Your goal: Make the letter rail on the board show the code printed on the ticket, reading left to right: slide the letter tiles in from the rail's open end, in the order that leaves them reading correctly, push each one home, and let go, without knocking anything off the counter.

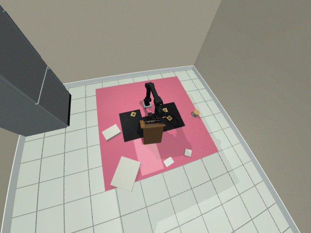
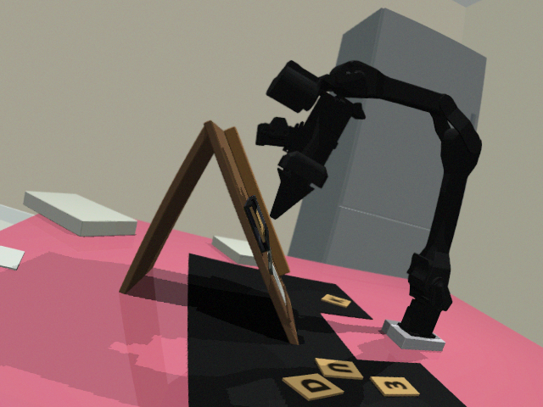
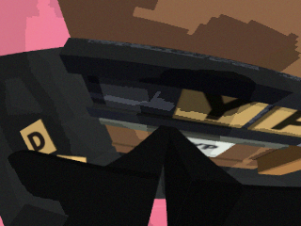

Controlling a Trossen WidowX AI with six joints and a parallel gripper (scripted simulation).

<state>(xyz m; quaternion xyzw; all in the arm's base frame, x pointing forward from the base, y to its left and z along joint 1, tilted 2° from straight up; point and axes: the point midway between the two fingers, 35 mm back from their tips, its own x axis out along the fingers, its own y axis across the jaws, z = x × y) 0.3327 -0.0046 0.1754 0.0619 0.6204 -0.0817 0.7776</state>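
The white ticket lies 40 mm behind my gripper tip, 40 mm to the right of it and 100 mm below it. Round my gripper tip: black mat (130 mm behind, 180 mm below).
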